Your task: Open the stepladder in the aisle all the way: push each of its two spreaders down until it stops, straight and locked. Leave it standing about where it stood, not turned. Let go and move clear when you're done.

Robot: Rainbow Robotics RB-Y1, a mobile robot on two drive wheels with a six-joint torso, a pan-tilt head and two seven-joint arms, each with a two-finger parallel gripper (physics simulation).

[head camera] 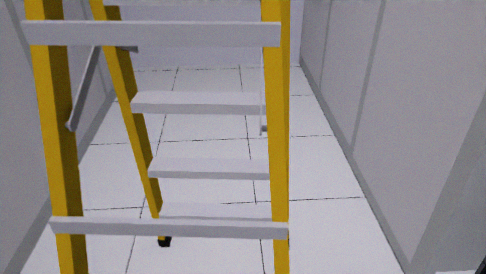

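Frame: origin at the robot's base, x ahead, y left, z up, level; metres.
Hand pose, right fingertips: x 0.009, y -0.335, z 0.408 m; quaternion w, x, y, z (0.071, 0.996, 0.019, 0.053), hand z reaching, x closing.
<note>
After its pixels a point has its place.
The stepladder's yellow near rails (44,100) @(x 0.561, y 0.315, z 1.090 m) (276,125) @(x 0.556, y -0.023, z 1.059 m) stand upright in the aisle, joined by grey crossbars. Its far left rail (122,75) @(x 0.895, y 0.339, z 0.979 m) slants down behind them to a black foot; the far right rail is hidden. The left spreader (84,87) @(x 0.635, y 0.293, z 1.075 m) rises steeply from the near left rail and passes behind the upper crossbar (160,34) @(x 0.574, y 0.134, z 1.185 m), which hides its middle joint. A short piece of it shows at the far left rail. The right spreader (261,90) @(x 0.628, y -0.001, z 1.079 m) shows as a thin, nearly upright strip beside the near right rail; its upper part is hidden. Neither gripper shows in the head camera view.
Grey panelled walls stand on the left (17,125) @(x 1.356, y 1.064, z 0.522 m) and right (400,100) @(x 1.452, y -0.593, z 0.628 m) of the aisle. White steps (200,102) @(x 0.928, y 0.159, z 0.890 m) (210,168) @(x 1.011, y 0.162, z 0.594 m) join the far rails. The floor (320,175) @(x 1.684, y -0.364, z 0.001 m) is white tile. A dark shape (482,266) @(x 0.859, y -0.733, z 0.339 m), too cut off to identify, shows at the bottom right corner.
</note>
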